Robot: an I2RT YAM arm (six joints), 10 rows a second.
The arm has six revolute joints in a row. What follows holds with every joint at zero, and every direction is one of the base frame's.
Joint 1 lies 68 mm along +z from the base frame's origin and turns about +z.
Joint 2 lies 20 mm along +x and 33.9 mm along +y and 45.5 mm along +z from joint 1 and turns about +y.
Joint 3 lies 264 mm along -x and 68.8 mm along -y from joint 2 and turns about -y.
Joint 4 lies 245 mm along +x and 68.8 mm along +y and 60 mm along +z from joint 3 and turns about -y.
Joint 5 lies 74 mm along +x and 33.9 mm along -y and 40.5 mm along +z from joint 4 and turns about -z.
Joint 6 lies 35.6 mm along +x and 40.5 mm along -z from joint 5 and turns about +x.
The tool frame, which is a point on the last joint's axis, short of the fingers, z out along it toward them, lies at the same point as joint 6; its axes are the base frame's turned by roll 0, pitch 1.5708 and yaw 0 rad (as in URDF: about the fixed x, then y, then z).
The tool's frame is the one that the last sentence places.
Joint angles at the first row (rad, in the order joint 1, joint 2, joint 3, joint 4, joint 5, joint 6):
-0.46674, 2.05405, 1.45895, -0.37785, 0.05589, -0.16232
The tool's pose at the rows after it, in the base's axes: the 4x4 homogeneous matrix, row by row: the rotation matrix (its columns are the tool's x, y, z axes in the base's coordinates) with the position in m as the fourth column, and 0 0 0 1 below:
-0.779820 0.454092 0.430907 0.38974; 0.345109 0.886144 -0.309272 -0.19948; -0.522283 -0.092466 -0.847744 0.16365; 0 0 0 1
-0.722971 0.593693 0.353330 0.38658; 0.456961 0.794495 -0.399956 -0.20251; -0.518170 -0.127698 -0.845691 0.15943; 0 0 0 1
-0.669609 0.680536 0.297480 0.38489; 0.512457 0.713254 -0.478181 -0.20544; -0.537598 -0.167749 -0.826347 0.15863; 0 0 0 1
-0.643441 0.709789 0.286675 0.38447; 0.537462 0.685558 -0.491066 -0.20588; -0.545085 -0.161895 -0.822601 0.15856; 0 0 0 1
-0.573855 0.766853 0.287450 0.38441; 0.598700 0.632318 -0.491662 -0.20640; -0.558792 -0.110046 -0.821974 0.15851; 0 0 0 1
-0.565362 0.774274 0.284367 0.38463; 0.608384 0.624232 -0.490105 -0.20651; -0.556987 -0.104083 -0.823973 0.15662; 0 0 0 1
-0.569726 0.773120 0.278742 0.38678; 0.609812 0.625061 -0.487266 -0.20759; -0.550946 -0.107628 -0.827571 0.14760; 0 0 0 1
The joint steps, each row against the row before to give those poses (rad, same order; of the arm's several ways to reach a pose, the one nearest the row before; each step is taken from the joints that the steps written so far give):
0.00038, 0.00761, -0.00040, -0.03625, 0.02670, 0.11978
0.00000, 0.00842, -0.00150, -0.01372, 0.11711, 0.12741
0.00001, 0.00379, -0.00002, 0.00075, 0.09804, 0.07974
0.00000, 0.00041, 0.00001, -0.00112, 0.01717, 0.03739
-0.00116, 0.00036, 0.00000, 0.00188, -0.00039, 0.09230
0.00001, 0.00461, 0.00004, 0.00038, 0.00000, 0.01374
0.00001, 0.02363, -0.00004, 0.01603, 0.00001, -0.00076

